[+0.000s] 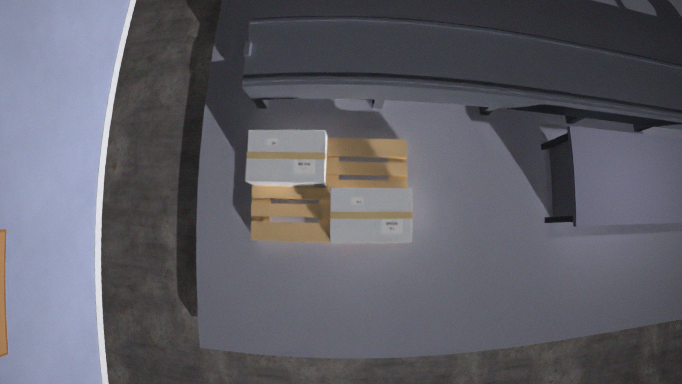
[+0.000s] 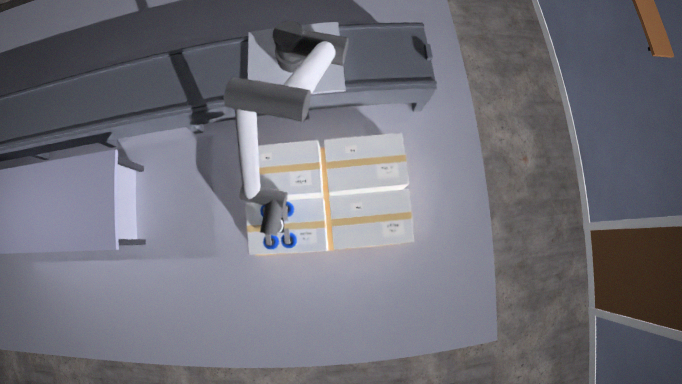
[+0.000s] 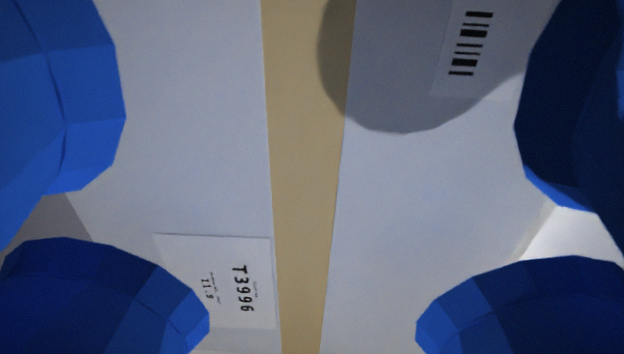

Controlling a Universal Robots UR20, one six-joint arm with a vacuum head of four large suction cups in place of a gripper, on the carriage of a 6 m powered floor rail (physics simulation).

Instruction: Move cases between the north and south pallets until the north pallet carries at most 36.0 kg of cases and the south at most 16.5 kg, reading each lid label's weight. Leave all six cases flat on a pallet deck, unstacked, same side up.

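My gripper, a head with four blue suction cups, hangs low over the front left case of the south pallet. The cups look apart from the lid; a cup's shadow falls on it and nothing is held. Its label reads T3996, 11.9. On the same pallet lie a back left case, partly hidden by the arm, a back right case and a front right case. The north pallet bears a back left case and a front right case. Their weights are too small to read.
The north pallet's back right and front left quarters show bare boards. The rail runs behind both pallets, with the arm's carriage behind the south pallet. A grey table-like block stands between the pallets.
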